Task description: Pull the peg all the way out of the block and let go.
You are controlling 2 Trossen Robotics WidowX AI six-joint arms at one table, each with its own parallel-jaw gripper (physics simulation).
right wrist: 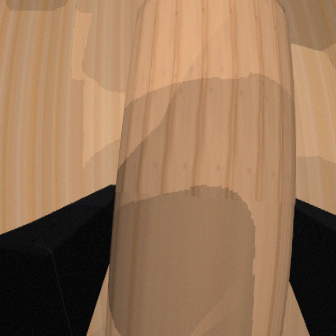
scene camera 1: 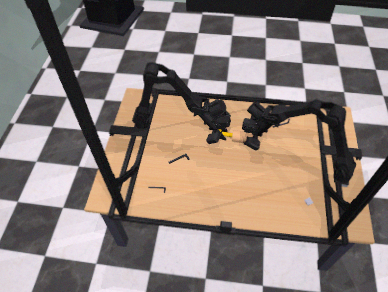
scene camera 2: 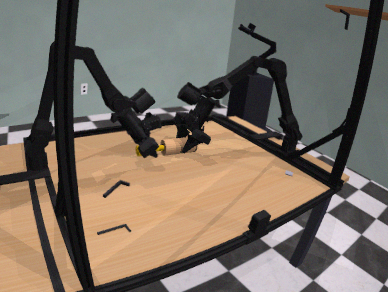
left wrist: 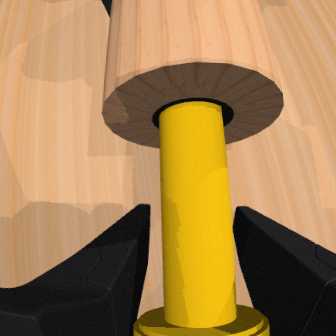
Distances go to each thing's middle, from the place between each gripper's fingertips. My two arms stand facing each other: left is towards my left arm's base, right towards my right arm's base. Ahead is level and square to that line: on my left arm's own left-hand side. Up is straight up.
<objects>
I see the yellow peg (left wrist: 198, 271) 100 mm to the left of my right hand and 10 mm above it. Round my right hand: wooden block (right wrist: 202, 224): 10 mm above.
Right now the wooden block is 10 mm ahead of my left hand, 90 mm to the right of it and 20 mm above it. Round my left hand: yellow peg 10 mm to the left, 20 mm above.
</objects>
